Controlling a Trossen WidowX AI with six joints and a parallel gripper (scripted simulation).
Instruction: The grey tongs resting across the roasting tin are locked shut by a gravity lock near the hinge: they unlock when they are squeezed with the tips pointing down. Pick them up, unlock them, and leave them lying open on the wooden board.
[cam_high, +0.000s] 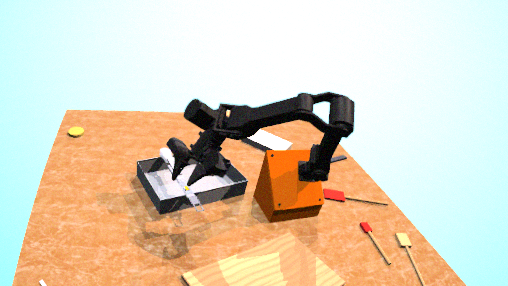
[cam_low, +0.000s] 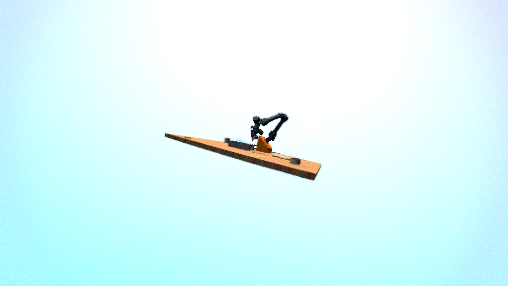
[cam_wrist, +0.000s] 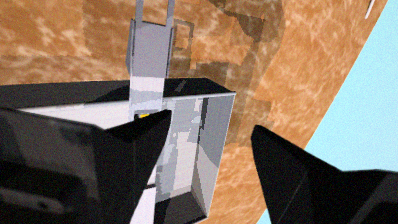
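Now: the yellow lock piece 40 mm below my gripper tip, 30 mm to the right of it and 30 mm behind it. From my gripper tip the other things lie so: grey roasting tin 130 mm to the right, 80 mm below, 50 mm behind; white block 420 mm behind, 410 mm to the right, 90 mm below; wooden board 290 mm to the left, 190 mm behind, 100 mm below.
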